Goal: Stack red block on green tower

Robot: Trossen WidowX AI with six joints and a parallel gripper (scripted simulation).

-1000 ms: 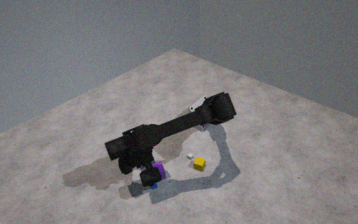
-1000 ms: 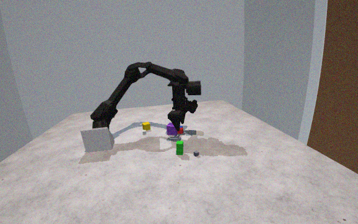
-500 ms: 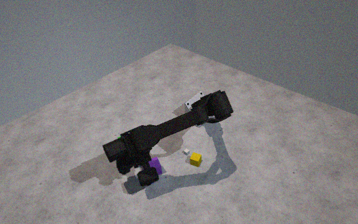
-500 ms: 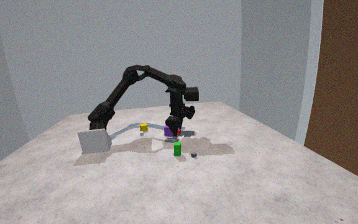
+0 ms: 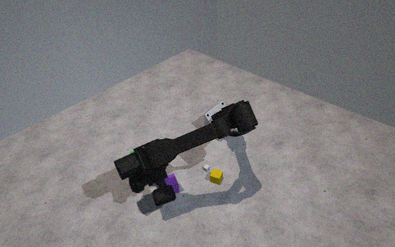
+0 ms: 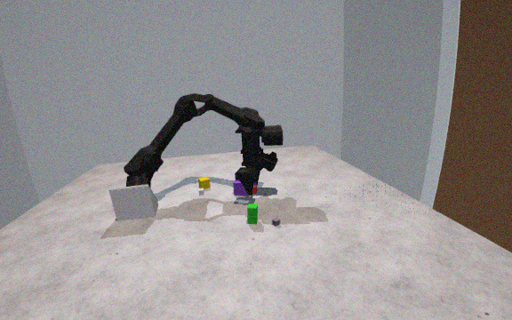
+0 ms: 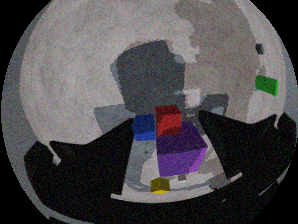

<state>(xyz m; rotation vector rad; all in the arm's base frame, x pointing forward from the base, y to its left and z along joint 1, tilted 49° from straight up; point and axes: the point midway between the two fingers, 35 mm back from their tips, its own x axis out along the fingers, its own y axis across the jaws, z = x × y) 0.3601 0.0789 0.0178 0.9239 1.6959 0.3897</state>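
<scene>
The blue block lies 3 cm to the left of my gripper tip. Round my gripper tip: purple block: 4 cm behind, 2 cm above, 1 cm to the left; tiny white cube: 18 cm behind, 3 cm to the left; red block: right at my gripper tip.
</scene>
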